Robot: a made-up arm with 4 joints.
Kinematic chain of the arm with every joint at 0, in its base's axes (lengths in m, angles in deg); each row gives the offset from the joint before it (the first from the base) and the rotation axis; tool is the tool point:
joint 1: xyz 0 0 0.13 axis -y
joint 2: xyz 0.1 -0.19 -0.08 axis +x
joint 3: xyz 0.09 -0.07 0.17 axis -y
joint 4: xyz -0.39 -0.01 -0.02 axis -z
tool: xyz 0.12 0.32 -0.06
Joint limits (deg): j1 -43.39..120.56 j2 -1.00..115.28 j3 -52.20..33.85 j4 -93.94..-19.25
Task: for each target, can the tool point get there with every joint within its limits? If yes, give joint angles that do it. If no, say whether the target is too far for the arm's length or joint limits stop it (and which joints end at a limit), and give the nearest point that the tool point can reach.
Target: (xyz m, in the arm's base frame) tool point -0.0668 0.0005 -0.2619
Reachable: yes | joints 77.05 70.43 22.55 -75.20
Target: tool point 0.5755 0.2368 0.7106
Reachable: no: joint limits stop it (at a limit: joint 1, joint 2, joint 3) | nearest point 0.1728 0.0328 0.6332 | short by 0.458 m
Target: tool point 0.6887 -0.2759 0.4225
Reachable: no: joint limits stop it (at a limit: joint 1, joint 2, joint 3, joint 4) | nearest point 0.5078 -0.1774 0.0102 | short by 0.461 m
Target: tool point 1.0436 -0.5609 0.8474
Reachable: no: too far | nearest point 0.1727 -0.3764 0.7682 | short by 0.894 m
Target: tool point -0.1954 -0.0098 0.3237
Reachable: yes | joints -20.64 73.40 24.38 -43.02
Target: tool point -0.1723 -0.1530 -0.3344
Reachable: yes | joints 96.37 24.57 -15.29 -66.06
